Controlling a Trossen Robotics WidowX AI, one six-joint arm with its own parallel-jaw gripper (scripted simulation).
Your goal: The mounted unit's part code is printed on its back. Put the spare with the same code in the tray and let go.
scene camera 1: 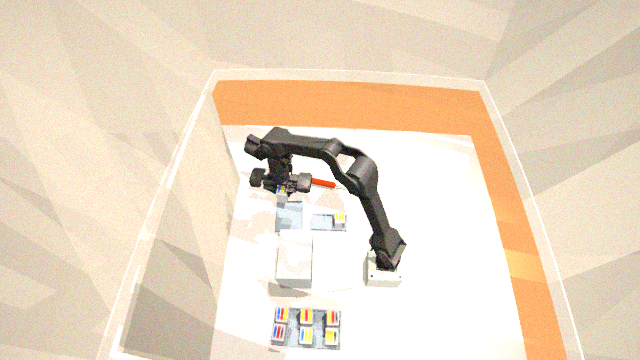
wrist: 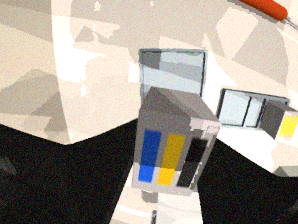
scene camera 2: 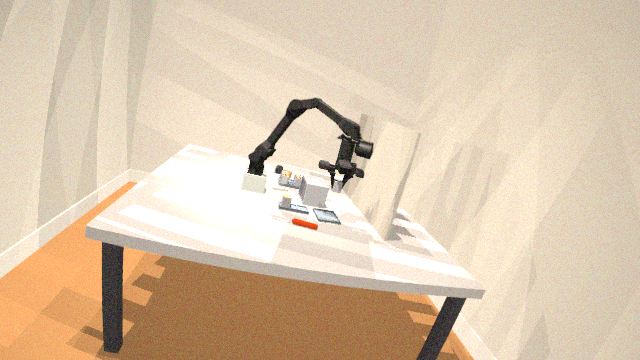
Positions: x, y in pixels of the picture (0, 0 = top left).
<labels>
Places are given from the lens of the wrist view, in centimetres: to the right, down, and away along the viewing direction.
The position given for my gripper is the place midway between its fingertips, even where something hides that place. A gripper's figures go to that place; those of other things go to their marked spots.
my gripper [wrist: 168, 128]: 1, 1, 10
grey spare [wrist: 176, 131]: 1, 1, 6
</labels>
